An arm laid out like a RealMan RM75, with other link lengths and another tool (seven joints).
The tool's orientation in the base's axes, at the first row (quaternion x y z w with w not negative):
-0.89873 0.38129 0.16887 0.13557
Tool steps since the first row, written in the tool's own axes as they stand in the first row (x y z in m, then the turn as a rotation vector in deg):
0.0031 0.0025 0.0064 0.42 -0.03 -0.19
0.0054 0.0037 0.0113 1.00 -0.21 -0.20
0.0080 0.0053 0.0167 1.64 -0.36 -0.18
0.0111 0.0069 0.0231 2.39 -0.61 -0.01
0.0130 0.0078 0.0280 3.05 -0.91 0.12
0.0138 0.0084 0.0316 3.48 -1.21 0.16
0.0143 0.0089 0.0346 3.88 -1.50 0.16
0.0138 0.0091 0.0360 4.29 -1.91 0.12
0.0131 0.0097 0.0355 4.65 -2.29 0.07
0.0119 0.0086 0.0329 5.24 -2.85 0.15
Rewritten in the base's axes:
-0.0011 -0.0013 -0.0073 0.33 -0.32 0.00
-0.0014 -0.0017 -0.0129 0.85 -0.57 -0.20
-0.0020 -0.0025 -0.0190 1.37 -0.87 -0.46
-0.0024 -0.0031 -0.0262 2.01 -1.12 -0.89
-0.0028 -0.0031 -0.0316 2.63 -1.29 -1.25
-0.0035 -0.0027 -0.0352 3.12 -1.35 -1.42
-0.0041 -0.0022 -0.0382 3.60 -1.41 -1.55
-0.0049 -0.0015 -0.0393 4.17 -1.41 -1.63
-0.0057 -0.0017 -0.0386 4.69 -1.41 -1.69
-0.0051 -0.0011 -0.0356 5.47 -1.38 -1.94

